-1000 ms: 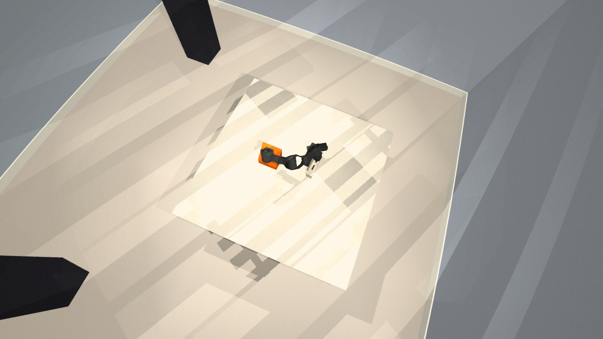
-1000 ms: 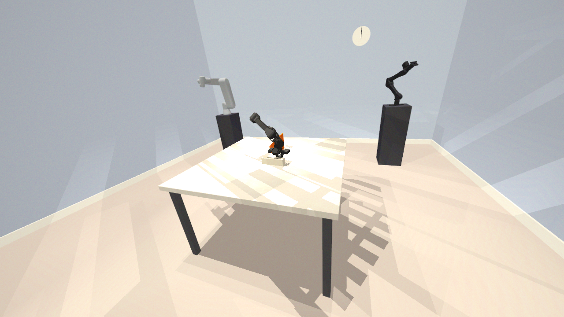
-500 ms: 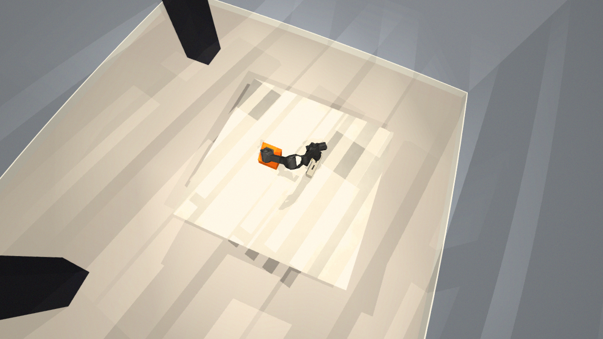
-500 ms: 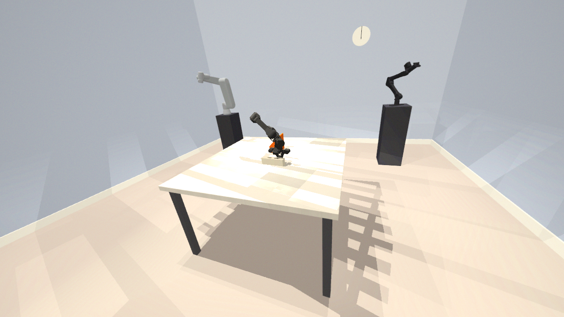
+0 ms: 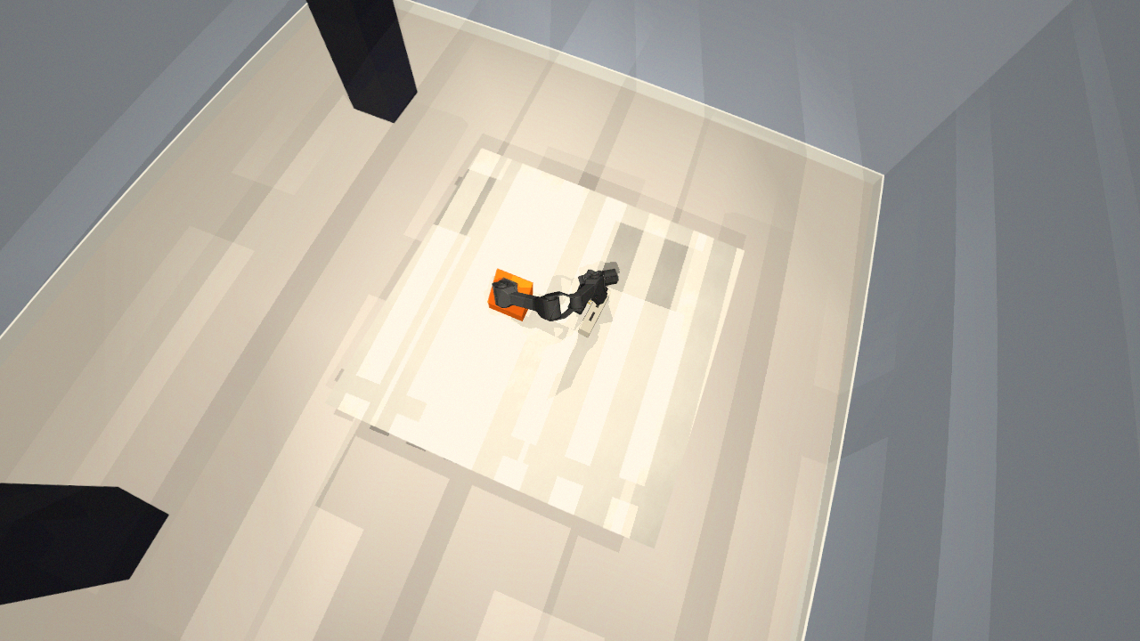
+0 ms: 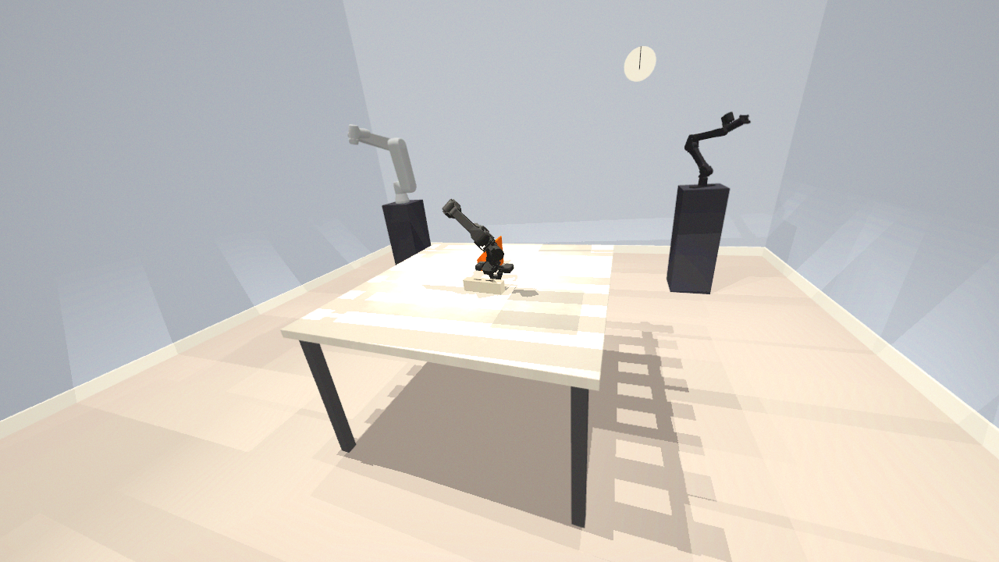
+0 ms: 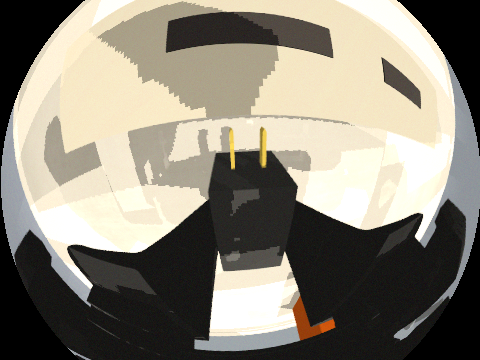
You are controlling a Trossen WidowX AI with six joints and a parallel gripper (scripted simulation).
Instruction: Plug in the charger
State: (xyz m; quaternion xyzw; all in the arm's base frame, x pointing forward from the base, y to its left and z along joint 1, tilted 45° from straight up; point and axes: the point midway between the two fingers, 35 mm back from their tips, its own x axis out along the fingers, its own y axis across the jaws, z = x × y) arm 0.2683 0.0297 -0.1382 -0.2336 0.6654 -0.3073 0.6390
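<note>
The black two-prong charger is 2 cm ahead of my gripper tip and 1 cm above it.
</note>
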